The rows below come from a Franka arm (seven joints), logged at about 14 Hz.
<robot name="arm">
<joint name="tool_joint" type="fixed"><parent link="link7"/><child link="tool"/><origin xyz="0 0 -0.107" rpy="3.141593 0 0"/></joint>
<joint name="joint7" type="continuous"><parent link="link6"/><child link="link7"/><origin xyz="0.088 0 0" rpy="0 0 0"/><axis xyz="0 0 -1"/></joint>
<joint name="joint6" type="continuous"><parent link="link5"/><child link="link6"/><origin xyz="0 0 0" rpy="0 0 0"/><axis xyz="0 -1 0"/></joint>
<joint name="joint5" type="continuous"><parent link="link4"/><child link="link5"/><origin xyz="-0.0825 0 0.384" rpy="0 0 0"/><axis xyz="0 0 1"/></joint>
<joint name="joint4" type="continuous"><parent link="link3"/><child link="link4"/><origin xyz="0.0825 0 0" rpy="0 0 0"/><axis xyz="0 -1 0"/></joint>
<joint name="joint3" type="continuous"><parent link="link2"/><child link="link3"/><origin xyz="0 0 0.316" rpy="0 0 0"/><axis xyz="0 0 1"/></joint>
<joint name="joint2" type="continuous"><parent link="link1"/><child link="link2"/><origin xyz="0 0 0" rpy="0 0 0"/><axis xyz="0 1 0"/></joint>
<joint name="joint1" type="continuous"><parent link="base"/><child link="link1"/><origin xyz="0 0 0.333" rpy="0 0 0"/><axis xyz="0 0 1"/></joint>
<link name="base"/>
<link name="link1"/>
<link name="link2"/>
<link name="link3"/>
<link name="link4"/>
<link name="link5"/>
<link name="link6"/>
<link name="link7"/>
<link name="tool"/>
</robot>
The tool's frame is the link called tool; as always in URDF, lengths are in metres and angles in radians. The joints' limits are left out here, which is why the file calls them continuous.
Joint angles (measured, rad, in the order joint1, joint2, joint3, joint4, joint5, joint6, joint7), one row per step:
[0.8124, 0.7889, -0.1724, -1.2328, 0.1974, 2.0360, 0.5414]
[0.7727, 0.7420, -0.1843, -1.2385, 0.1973, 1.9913, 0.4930]
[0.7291, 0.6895, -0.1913, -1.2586, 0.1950, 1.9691, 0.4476]
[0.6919, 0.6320, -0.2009, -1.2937, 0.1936, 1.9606, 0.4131]
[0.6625, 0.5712, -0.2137, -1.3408, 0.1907, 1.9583, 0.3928]
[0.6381, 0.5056, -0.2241, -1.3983, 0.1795, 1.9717, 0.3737]
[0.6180, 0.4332, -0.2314, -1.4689, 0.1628, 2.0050, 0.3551]
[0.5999, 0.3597, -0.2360, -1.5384, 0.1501, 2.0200, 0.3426]
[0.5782, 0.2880, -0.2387, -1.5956, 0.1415, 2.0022, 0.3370]
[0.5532, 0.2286, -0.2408, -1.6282, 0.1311, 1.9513, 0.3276]
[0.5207, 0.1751, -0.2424, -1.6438, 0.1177, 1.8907, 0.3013]
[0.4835, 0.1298, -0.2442, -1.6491, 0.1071, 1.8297, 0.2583]
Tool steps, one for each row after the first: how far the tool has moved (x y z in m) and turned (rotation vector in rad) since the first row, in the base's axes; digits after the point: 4 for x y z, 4 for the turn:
[0.0186, -0.0312, 0.0290, 0.0001, -0.0001, 0.0019]
[0.0353, -0.0653, 0.0568, 0.0083, -0.0102, -0.0020]
[0.0470, -0.0994, 0.0819, 0.0176, -0.0237, -0.0155]
[0.0535, -0.1326, 0.1036, 0.0234, -0.0357, -0.0396]
[0.0555, -0.1633, 0.1241, 0.0284, -0.0584, -0.0574]
[0.0533, -0.1915, 0.1435, 0.0361, -0.0936, -0.0692]
[0.0460, -0.2173, 0.1608, 0.0427, -0.1105, -0.0823]
[0.0359, -0.2434, 0.1780, 0.0464, -0.1040, -0.1019]
[0.0260, -0.2687, 0.1948, 0.0401, -0.0796, -0.1153]
[0.0176, -0.2968, 0.2144, 0.0312, -0.0592, -0.1163]
[0.0102, -0.3261, 0.2333, 0.0244, -0.0413, -0.1060]

